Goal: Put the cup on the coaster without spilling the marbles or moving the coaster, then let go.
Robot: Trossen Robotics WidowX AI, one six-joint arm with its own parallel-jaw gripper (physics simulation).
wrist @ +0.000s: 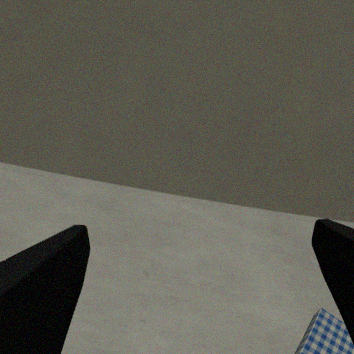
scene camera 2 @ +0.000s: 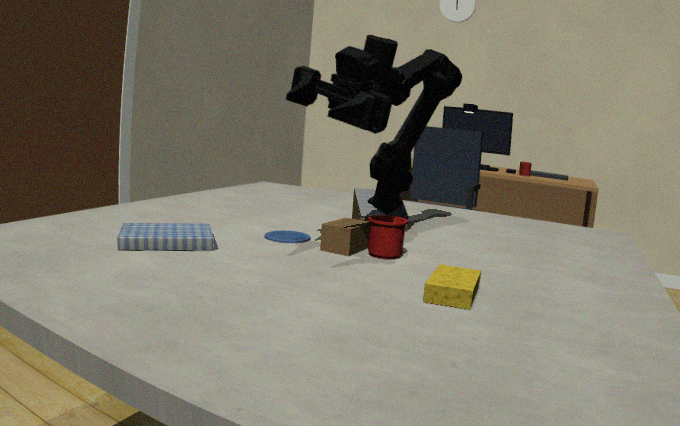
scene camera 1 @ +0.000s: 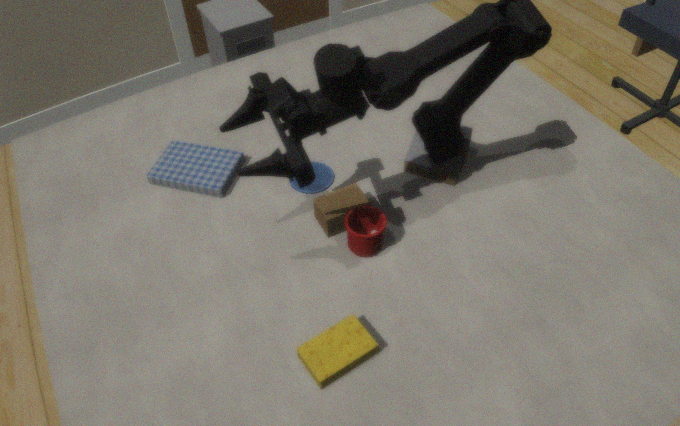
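Seen in the pictures: gripper, fingertip midpoint: (wrist: 204, 236) (scene camera 2: 307, 104) (scene camera 1: 228, 151); arm's base at its link origin: (scene camera 2: 385, 202) (scene camera 1: 443, 146).
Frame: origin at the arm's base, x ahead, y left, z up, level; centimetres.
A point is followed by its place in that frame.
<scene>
The red cup (scene camera 1: 365, 244) {x 23.1, y 18.8, z -1.4 cm} (scene camera 2: 385, 241) {x 24.9, y 17.4, z -2.3 cm} stands upright on the table, close beside a brown block. A small pale marble (scene camera 1: 373, 231) {x 20.3, y 14.8, z -3.5 cm} shows inside it in the first scene view; how many marbles it holds cannot be told. The round blue coaster (scene camera 1: 323, 177) {x 25.1, y -3.8, z -5.3 cm} (scene camera 2: 287, 236) {x 28.0, y -4.2, z -5.3 cm} lies flat beyond the block, apart from the cup, partly hidden by a gripper finger in the first scene view. My gripper (scene camera 1: 230, 150) {x 42.6, y 12.9, z 20.7 cm} (scene camera 2: 312, 106) {x 42.6, y 12.9, z 20.7 cm} (wrist: 204, 236) {x 42.6, y 12.9, z 20.7 cm} is wide open and empty, raised high above the table and pointing away from the cup. Cup and coaster do not show in the wrist view.
The brown block (scene camera 1: 328, 208) {x 27.3, y 9.2, z -0.7 cm} (scene camera 2: 340, 239) {x 28.7, y 10.1, z -2.9 cm} stands between cup and coaster. A blue checked cloth block (scene camera 1: 195, 165) {x 50.9, y -13.8, z -3.3 cm} (scene camera 2: 165, 236) {x 53.7, y -9.9, z -3.3 cm} (wrist: 327, 335) {x 56.1, y -14.2, z -3.3 cm} lies on the far side of the coaster from the cup. A yellow sponge (scene camera 1: 338, 348) {x 33.1, y 36.3, z -2.8 cm} (scene camera 2: 451, 286) {x 38.2, y 38.0, z -2.8 cm} lies towards the front.
</scene>
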